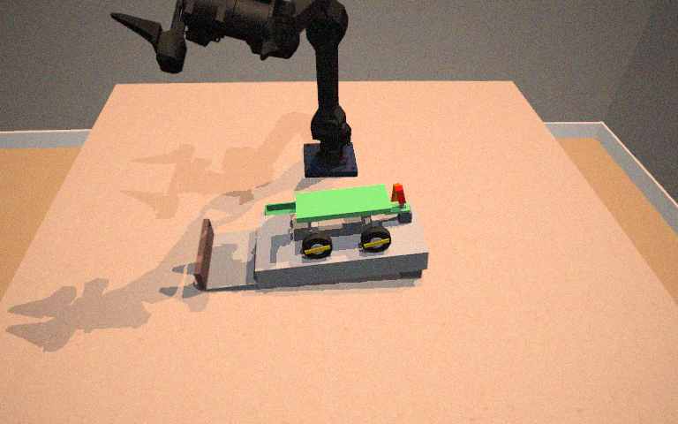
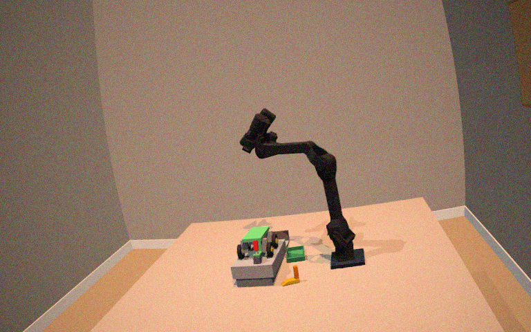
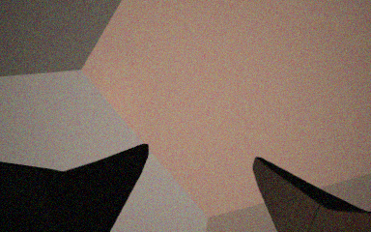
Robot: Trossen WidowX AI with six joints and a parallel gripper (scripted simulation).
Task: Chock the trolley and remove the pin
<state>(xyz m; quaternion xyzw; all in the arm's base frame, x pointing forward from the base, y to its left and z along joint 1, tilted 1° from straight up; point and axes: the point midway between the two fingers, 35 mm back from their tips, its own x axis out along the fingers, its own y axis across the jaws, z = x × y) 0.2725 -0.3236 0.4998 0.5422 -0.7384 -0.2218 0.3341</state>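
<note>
My gripper tip is now 6 cm short of the red-headed stop pin, 43 cm to the right of it and 40 cm above it. The rest, counted from my gripper tip: trolley (7 cm ahead, 32 cm to the left, 42 cm below); then grey ramp (7 cm ahead, 31 cm to the left, 48 cm below); then brown upright block (3 cm ahead, 4 cm to the left, 50 cm below).
</note>
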